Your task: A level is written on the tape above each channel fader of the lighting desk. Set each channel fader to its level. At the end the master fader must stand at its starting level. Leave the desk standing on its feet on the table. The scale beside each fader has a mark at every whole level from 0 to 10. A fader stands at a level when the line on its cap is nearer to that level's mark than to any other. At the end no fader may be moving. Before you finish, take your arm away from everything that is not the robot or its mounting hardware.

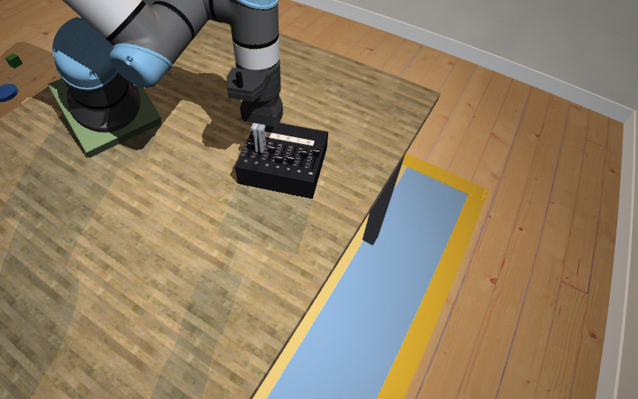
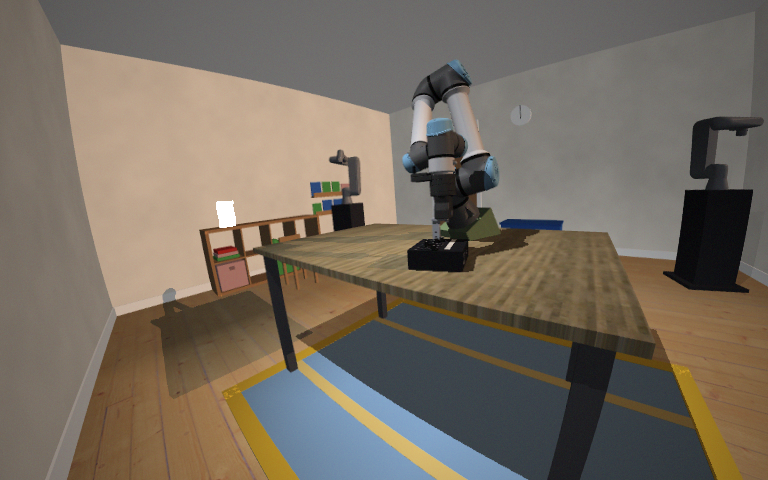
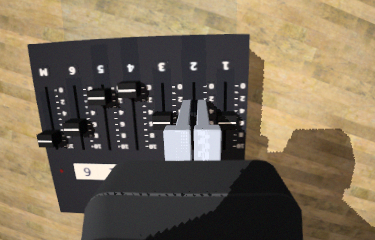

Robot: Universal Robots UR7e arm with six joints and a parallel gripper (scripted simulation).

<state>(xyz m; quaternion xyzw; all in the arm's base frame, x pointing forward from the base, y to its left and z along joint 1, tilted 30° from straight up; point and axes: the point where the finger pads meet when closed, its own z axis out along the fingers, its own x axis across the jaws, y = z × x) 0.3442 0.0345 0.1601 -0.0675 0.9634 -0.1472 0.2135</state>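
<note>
Now: hand 70 mm short of the channel 5 fader cap, 10 mm to the left of it and 10 mm above it. Round my hand: channel 6 fader cap: 90 mm ahead, 10 mm to the left, 10 mm below; master fader cap: 110 mm ahead, 30 mm to the left, 10 mm below.
</note>
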